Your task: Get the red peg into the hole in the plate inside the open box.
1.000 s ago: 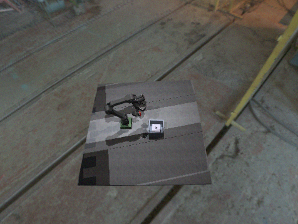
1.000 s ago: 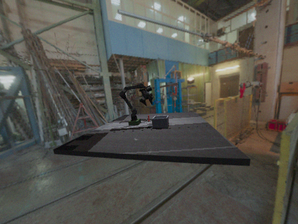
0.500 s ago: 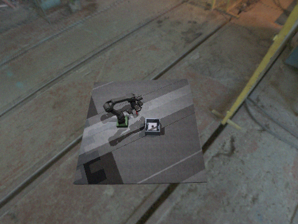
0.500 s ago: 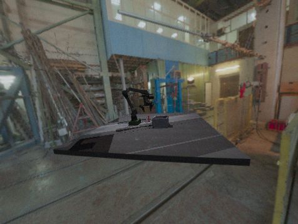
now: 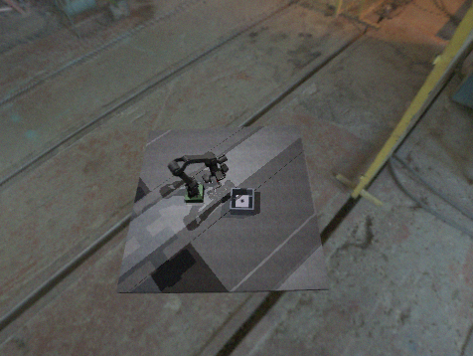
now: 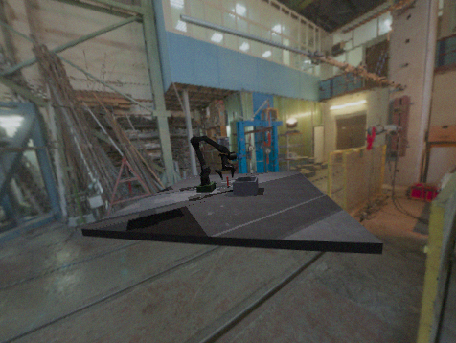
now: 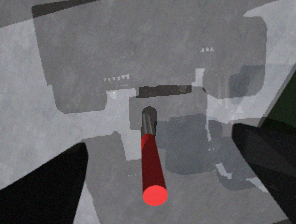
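The red peg lies 1 cm behind my gripper tip, 3 cm to the left of it and 3 cm below it. Round my gripper tip: grey box 20 cm ahead, 14 cm to the right, 4 cm below.
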